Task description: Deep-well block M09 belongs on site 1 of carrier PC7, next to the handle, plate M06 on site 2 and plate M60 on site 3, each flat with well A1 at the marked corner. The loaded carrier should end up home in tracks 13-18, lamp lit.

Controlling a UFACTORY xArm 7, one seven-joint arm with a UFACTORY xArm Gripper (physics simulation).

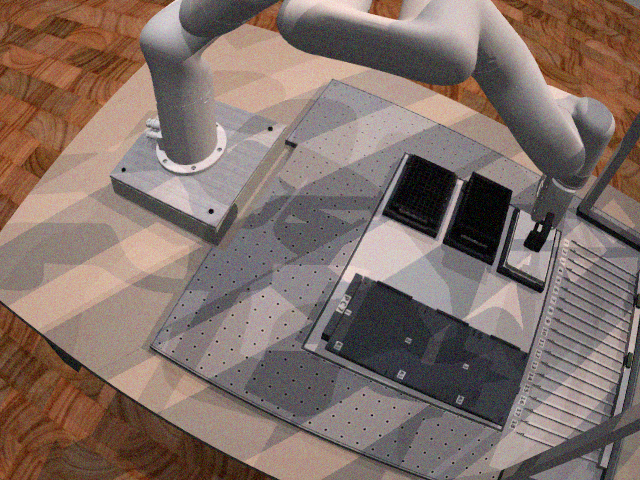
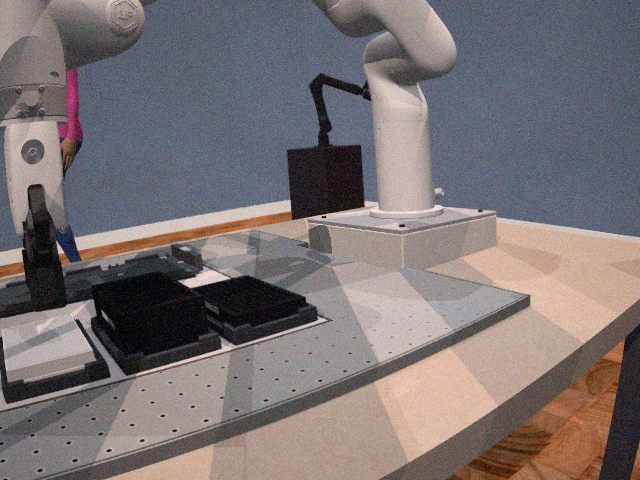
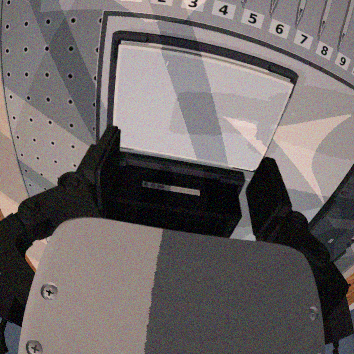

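Where they show: gripper, fingertip midpoint: (image 1: 535, 227) (image 2: 45, 296) (image 3: 189, 159); arm's base, link origin: (image 1: 190, 146) (image 2: 406, 213).
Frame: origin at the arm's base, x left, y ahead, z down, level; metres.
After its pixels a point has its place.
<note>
The black deep-well block (image 1: 478, 214) {x 0.024, y 0.494, z -0.006 m} (image 2: 149, 315) {x 0.103, y 0.529, z -0.003 m} (image 3: 170, 205) {x 0.036, y 0.547, z -0.008 m} stands in the middle holder; its label is unreadable now. A low black plate (image 1: 422, 193) {x 0.050, y 0.394, z 0.020 m} (image 2: 248, 299) {x 0.081, y 0.402, z 0.021 m} and a white plate (image 1: 527, 255) {x -0.008, y 0.605, z 0.019 m} (image 2: 46, 343) {x 0.035, y 0.616, z 0.019 m} (image 3: 195, 110) {x 0.020, y 0.617, z 0.019 m} sit in holders on either side; which is M06 or M60 I cannot tell. My gripper (image 1: 537, 237) {x 0.024, y 0.604, z -0.022 m} (image 2: 46, 303) {x 0.024, y 0.604, z -0.022 m} (image 3: 189, 159) {x 0.024, y 0.604, z -0.022 m} is open and empty, above the white plate's edge beside the block. The dark carrier PC7 (image 1: 382, 330) {x -0.205, y 0.384, z 0.034 m} (image 2: 124, 269) {x -0.234, y 0.408, z 0.034 m} lies with its three sites bare, its handle (image 1: 342, 307) {x -0.195, y 0.317, z 0.015 m} (image 2: 187, 256) {x -0.166, y 0.327, z 0.022 m} at one end. The lamp is not discernible.
The numbered tracks (image 1: 589, 330) {x -0.104, y 0.770, z 0.045 m} lie beyond the pale board (image 1: 398, 258) {x -0.071, y 0.381, z 0.045 m}, with tracks 13-18 near the carrier's far end. Grey frame bars (image 1: 612, 157) {x 0.157, y 0.730, z -0.134 m} rise at the right. The perforated deck (image 1: 258, 310) {x -0.225, y 0.201, z 0.045 m} (image 2: 289, 366) {x 0.197, y 0.453, z 0.045 m} surrounds the board. A dark pedestal (image 2: 325, 180) stands behind the table.
</note>
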